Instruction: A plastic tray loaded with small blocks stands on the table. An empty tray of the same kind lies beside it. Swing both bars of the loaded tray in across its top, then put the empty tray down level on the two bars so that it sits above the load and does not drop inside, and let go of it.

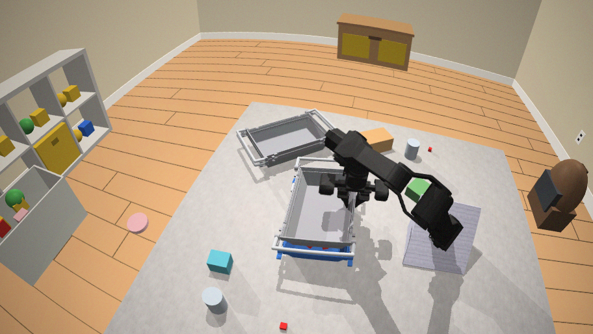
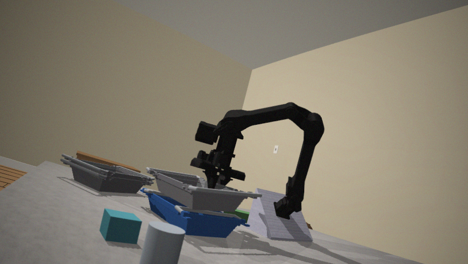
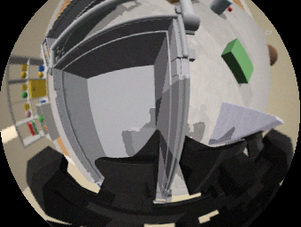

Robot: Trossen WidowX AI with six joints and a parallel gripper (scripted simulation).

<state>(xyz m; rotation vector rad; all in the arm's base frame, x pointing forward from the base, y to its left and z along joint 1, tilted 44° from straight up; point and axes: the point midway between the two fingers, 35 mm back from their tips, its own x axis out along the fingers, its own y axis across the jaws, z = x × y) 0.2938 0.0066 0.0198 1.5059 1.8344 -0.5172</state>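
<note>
The grey plastic tray is 7 cm ahead of my gripper tip, 4 cm to the left of it and 2 cm above it. From my gripper tip the other things lie so: orange box: 43 cm to the right, 7 cm below, 1 cm ahead; teal cube: 29 cm to the left, 27 cm ahead, 7 cm below.
</note>
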